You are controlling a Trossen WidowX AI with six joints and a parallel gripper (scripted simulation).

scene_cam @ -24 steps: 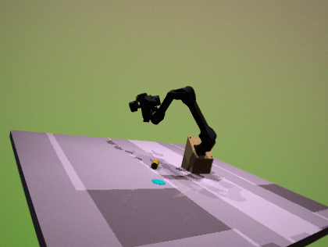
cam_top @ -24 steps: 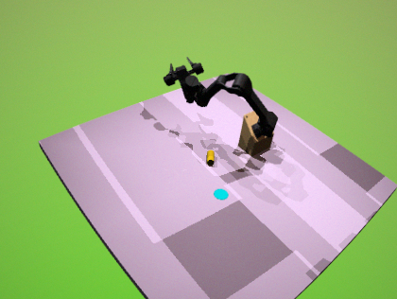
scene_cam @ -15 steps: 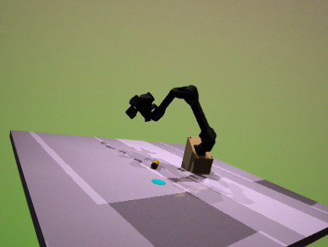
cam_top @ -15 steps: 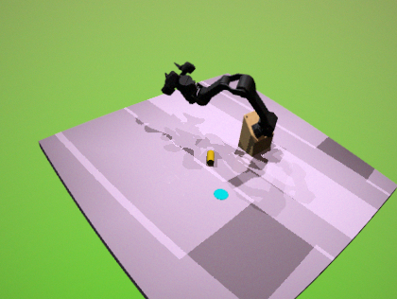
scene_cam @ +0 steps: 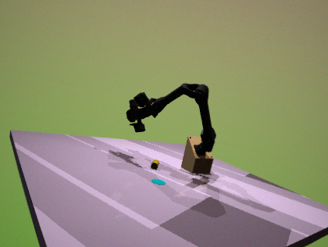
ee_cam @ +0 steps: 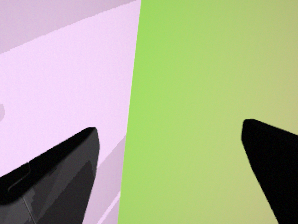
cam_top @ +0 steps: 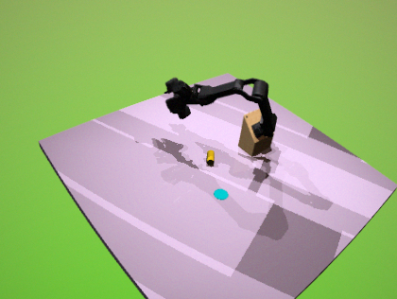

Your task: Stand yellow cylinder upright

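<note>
My gripper tip is 290 mm to the right of the yellow tall cylinder, 170 mm above it and 30 mm past it. Round my gripper tip: cyan circle (480 mm to the left, 190 mm below, 80 mm ahead).
</note>
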